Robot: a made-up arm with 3 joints. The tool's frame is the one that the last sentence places.
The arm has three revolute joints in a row. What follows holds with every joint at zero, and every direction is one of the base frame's. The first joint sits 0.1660 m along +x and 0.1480 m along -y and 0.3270 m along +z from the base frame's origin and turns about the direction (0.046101, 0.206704, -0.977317), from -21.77 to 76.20 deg. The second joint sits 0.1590 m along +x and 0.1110 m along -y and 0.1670 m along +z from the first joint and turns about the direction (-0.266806, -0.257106, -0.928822), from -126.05 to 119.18 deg. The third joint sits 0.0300 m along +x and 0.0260 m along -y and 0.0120 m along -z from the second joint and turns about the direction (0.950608, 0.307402, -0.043), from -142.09 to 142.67 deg. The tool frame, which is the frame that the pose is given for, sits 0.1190 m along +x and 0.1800 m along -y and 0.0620 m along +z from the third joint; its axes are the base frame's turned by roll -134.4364, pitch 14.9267 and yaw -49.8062 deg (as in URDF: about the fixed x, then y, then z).
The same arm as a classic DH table. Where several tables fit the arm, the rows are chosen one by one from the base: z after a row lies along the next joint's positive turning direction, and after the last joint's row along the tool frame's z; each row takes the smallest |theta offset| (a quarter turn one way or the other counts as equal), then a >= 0, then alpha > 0; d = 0 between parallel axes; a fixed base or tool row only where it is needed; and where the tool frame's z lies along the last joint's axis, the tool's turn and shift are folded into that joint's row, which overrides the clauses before.
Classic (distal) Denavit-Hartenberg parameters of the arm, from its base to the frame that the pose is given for. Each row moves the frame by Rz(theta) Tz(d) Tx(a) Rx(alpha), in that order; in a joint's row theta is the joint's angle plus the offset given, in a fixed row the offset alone. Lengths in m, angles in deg.
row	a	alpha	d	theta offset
base (fixed)	0.1942	-167.77	-0.1728	-12.57
joint 1	0.1799	-32.62	-0.6370	22.29
joint 2	0.0316	107.02	-0.0457	39.80
joint 3	0.1365	-51.62	0.2155	43.72
tool (fixed)	0.0000	0.00	-0.2162	-28.75
Joint limits (deg, base to tool): -21.77..76.20 -126.05..119.18 -142.09..142.67

